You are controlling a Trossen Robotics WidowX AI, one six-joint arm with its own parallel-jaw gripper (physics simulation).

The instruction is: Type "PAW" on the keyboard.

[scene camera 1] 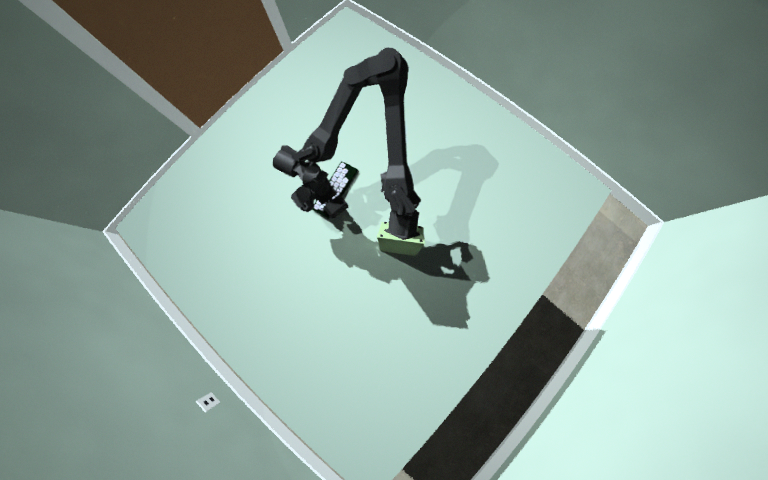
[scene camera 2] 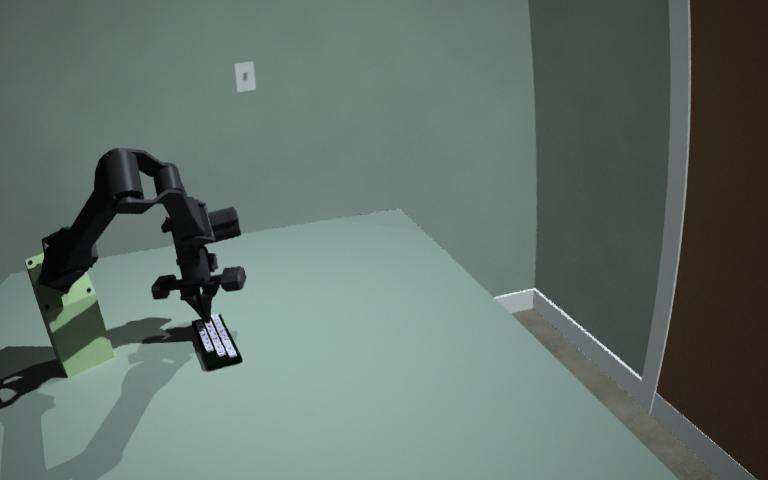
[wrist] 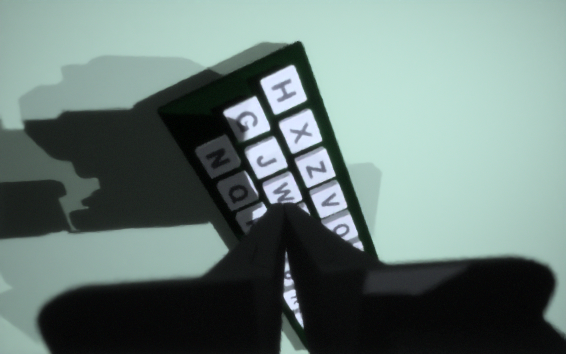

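Pixels of known places: gripper, fingertip midpoint: [scene camera 1: 327, 197] [scene camera 2: 208, 322] [wrist: 282, 212]; arm's base, link origin: [scene camera 1: 402, 232] [scene camera 2: 57, 272].
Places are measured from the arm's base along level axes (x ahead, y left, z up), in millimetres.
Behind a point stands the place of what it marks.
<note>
The keyboard [scene camera 1: 341, 178] @(x 283, y -86, z -182 mm) [scene camera 2: 218, 339] @(x 289, y -64, z -177 mm) [wrist: 192, 102] @(x 259, y 48, z -182 mm) is a dark green board with white letter keys, lying slanted on the table. My gripper [scene camera 2: 207, 319] @(x 278, y -6, z -165 mm) [wrist: 282, 212] @(x 278, y -6, z -165 mm) is shut and empty, pointing down over the keyboard. In the wrist view its fingertips overlap the lower edge of the W key [wrist: 280, 186] @(x 280, y 1, z -177 mm); contact cannot be told. The J key [wrist: 266, 159] @(x 279, y 16, z -177 mm) is above W, the Z key [wrist: 315, 168] @(x 298, y 3, z -177 mm) and V key [wrist: 328, 200] @(x 299, y -15, z -177 mm) to its right, and the Q key [wrist: 238, 193] @(x 261, y 5, z -177 mm) to its left. The fingers hide much of the lower keyboard; P and A cannot be read.
The arm's light green base block [scene camera 1: 400, 243] @(x -11, y 24, z -1 mm) [scene camera 2: 82, 331] @(x 21, y -29, z -116 mm) stands beside the keyboard on the pale green table [scene camera 1: 271, 294] @(x 260, y 356, z -194 mm) [scene camera 2: 368, 367] @(x 518, y -256, z -194 mm). The arm's shadows fall on the table and partly across the keys. Walls stand around the table.
</note>
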